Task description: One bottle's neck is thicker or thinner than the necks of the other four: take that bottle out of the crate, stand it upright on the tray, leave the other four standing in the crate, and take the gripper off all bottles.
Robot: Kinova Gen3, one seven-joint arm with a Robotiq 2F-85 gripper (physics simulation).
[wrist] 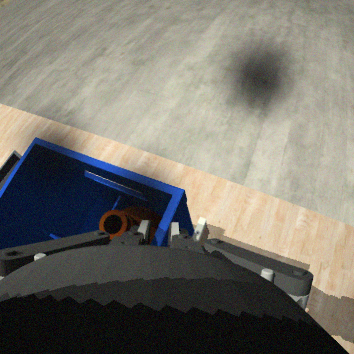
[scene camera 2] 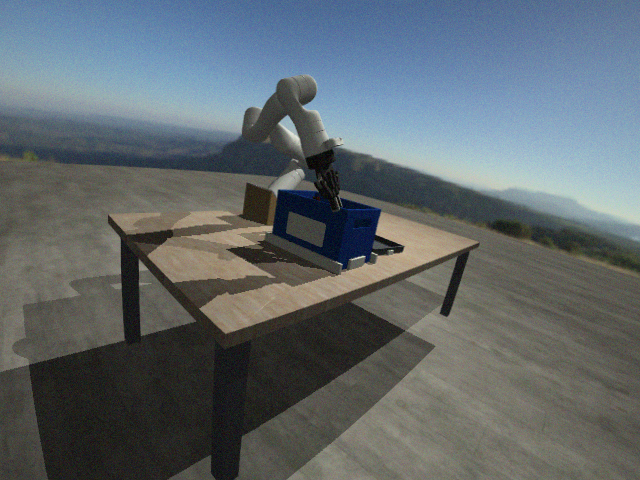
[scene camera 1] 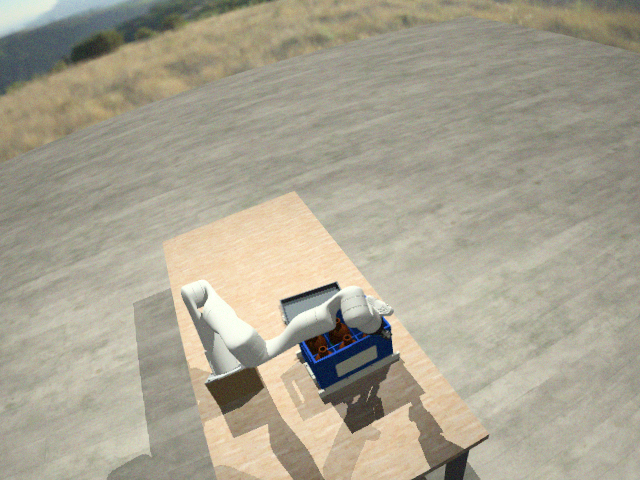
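Where they show: gripper, fingertip midpoint: [wrist: 158, 233] [scene camera 2: 337, 210]; arm's base at its link origin: [scene camera 2: 269, 202] [scene camera 1: 227, 370].
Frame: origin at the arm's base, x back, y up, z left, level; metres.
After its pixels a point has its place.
Observation:
The blue crate [scene camera 1: 330, 372] {x -0.324, y 0.020, z -0.184 m} [scene camera 2: 352, 233] {x -0.552, y 0.033, z -0.118 m} [wrist: 105, 169] {x -0.544, y 0.101, z -0.092 m} stands on the wooden table [scene camera 1: 248, 248] {x -0.228, y -0.074, z 0.748 m} [scene camera 2: 232, 302] {x -0.593, y -0.074, z -0.506 m}, with orange-brown bottles [scene camera 1: 323, 350] {x -0.328, y 0.088, z -0.142 m} standing in its cells. My gripper [scene camera 2: 335, 203] {x -0.519, y 0.092, z -0.161 m} [wrist: 158, 233] {x -0.519, y 0.092, z -0.161 m} is at the crate's far right corner. One finger is inside the crate and the other outside, and they are shut on the crate's wall. In the wrist view an orange bottle [wrist: 114, 222] {x -0.509, y 0.089, z -0.122 m} lies just left of the inner finger, outside the fingers and leaning. The dark tray [scene camera 1: 305, 305] {x -0.359, y -0.069, z 0.233 m} [scene camera 2: 387, 246] {x -0.456, y -0.071, z 0.262 m} lies behind the crate, with nothing on it.
Grey rails [scene camera 1: 359, 379] {x -0.414, y -0.069, z -0.190 m} [scene camera 2: 305, 252] {x -0.449, y -0.053, z -0.185 m} hold the crate's base. A brown block [scene camera 2: 258, 204] {x -0.029, y -0.005, z -0.078 m} stands at the arm's base. The table's right edge runs close beside the crate, and the floor lies beyond it.

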